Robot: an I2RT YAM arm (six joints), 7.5 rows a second.
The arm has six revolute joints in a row. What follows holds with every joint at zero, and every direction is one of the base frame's. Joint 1 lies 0.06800 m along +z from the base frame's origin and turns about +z. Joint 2 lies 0.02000 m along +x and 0.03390 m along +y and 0.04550 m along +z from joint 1 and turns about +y. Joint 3 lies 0.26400 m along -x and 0.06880 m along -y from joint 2 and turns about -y. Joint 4 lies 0.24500 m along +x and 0.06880 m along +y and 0.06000 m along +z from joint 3 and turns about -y. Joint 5 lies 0.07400 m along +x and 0.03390 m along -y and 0.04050 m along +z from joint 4 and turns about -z. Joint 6 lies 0.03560 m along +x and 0.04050 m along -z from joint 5 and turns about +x. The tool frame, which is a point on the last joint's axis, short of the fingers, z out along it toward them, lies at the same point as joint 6; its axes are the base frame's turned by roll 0.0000, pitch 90.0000 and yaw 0.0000 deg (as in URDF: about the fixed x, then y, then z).
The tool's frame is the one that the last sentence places.
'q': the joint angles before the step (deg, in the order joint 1, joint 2, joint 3, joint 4, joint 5, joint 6). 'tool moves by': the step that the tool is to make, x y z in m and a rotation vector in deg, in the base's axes. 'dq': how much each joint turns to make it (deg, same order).
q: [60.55 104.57 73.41 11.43 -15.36 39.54]
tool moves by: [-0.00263 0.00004 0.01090 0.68 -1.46 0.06]
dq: [0.36 -0.96 0.91 -0.78 0.59 -0.82]
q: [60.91 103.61 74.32 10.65 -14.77 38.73]
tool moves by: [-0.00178 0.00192 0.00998 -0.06 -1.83 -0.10]
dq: [0.41 -0.40 1.65 -1.57 1.00 -1.43]
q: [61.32 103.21 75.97 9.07 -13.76 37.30]
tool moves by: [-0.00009 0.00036 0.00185 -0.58 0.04 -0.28]
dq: [0.07 -0.02 0.64 -1.22 0.41 -0.12]
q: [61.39 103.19 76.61 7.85 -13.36 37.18]
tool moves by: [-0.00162 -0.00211 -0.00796 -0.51 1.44 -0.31]
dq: [0.06 -0.11 -1.63 0.64 0.01 1.11]
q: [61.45 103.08 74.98 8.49 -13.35 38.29]
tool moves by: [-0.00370 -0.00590 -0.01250 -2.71 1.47 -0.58]
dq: [0.11 -0.63 -2.46 -1.20 0.65 0.26]
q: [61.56 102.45 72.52 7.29 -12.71 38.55]
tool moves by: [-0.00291 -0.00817 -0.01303 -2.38 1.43 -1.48]
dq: [-0.08 -0.85 -3.04 -0.44 1.23 0.69]
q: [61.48 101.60 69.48 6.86 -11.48 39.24]
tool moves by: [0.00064 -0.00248 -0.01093 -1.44 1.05 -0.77]
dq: [-0.21 0.47 -1.36 0.15 0.40 0.46]
